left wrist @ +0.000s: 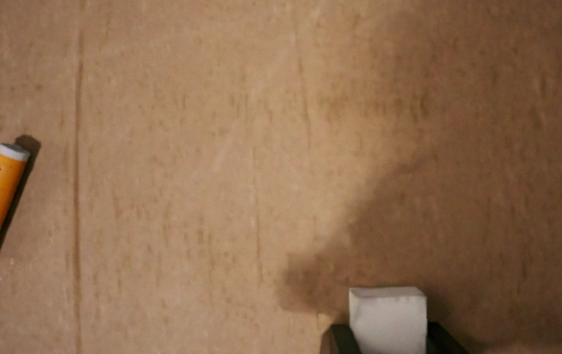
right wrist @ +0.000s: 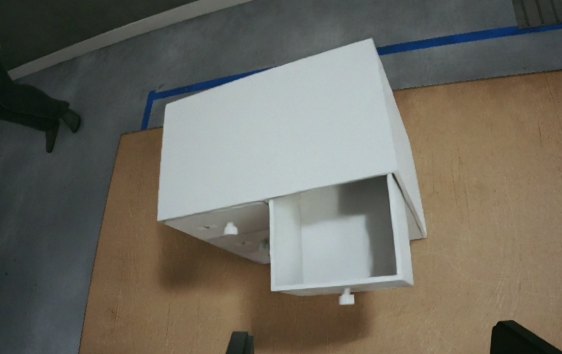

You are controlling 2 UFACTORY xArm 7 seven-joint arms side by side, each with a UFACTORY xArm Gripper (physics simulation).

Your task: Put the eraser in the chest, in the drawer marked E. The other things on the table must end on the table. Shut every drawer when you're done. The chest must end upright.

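Places are measured from the left arm's base along level axes (x left, y back, z up), in metres.
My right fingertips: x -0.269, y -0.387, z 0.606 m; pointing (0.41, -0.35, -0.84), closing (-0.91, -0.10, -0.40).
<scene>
Ahead of a thing's pixels: the offset from my right fingertips to its top centre. "*": to the spot under its first point. Level surfaces: height alone.
The eraser @(* dx +0.072, dy +0.202, dz -0.593 m) [left wrist: 389, 320] shows its white end at the bottom right of the left wrist view. My left gripper [left wrist: 388, 341] is shut on it, with one dark finger against each side. Whether the eraser touches the table is hard to tell. The white chest @(dx +0.218, dy -0.257, dz -0.282 m) [right wrist: 280, 135] stands upright in the right wrist view. Its upper right drawer @(* dx +0.142, dy -0.122, dz -0.387 m) [right wrist: 335, 250] is pulled out and looks empty; its letter cannot be read. The other drawer fronts that show, to the left, look shut. My right gripper [right wrist: 372, 340] is open and empty, in front of the open drawer's knob @(* dx +0.108, dy -0.055, dz -0.337 m) [right wrist: 346, 297].
An orange cylinder @(* dx -0.057, dy +0.243, dz -0.599 m) [left wrist: 9, 185] with a pale grey end lies on the table @(dz -0.606 m) [left wrist: 165, 150] at the left edge of the left wrist view. In the right wrist view the table's far and left edges show behind and beside the chest, with grey floor and blue tape [right wrist: 450, 40] beyond.
</scene>
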